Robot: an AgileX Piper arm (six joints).
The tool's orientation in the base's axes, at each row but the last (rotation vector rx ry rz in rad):
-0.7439, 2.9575, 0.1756
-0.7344, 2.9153, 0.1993
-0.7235, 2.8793, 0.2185
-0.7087, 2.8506, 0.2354
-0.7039, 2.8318, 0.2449
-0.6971, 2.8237, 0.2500
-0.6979, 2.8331, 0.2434
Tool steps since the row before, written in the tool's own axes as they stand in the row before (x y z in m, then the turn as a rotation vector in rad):
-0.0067, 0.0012, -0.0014, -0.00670, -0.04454, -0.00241
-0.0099, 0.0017, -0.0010, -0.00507, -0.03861, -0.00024
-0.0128, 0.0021, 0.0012, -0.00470, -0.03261, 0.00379
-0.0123, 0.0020, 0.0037, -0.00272, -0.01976, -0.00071
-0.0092, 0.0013, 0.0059, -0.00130, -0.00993, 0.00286
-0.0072, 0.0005, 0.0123, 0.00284, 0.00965, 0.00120
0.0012, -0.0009, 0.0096, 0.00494, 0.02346, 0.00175
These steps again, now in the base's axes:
0.0052, 0.0040, 0.0022, 0.02693, -0.03617, -0.00087
0.0077, 0.0059, 0.0027, 0.02287, -0.03140, -0.00269
0.0103, 0.0079, 0.0015, 0.02017, -0.02561, -0.00609
0.0103, 0.0080, -0.0006, 0.01166, -0.01618, -0.00080
0.0083, 0.0064, -0.0033, 0.00633, -0.00748, -0.00352
0.0081, 0.0062, -0.0099, -0.00683, 0.00744, -0.00080
0.0010, 0.0007, -0.0096, -0.01509, 0.01871, -0.00035

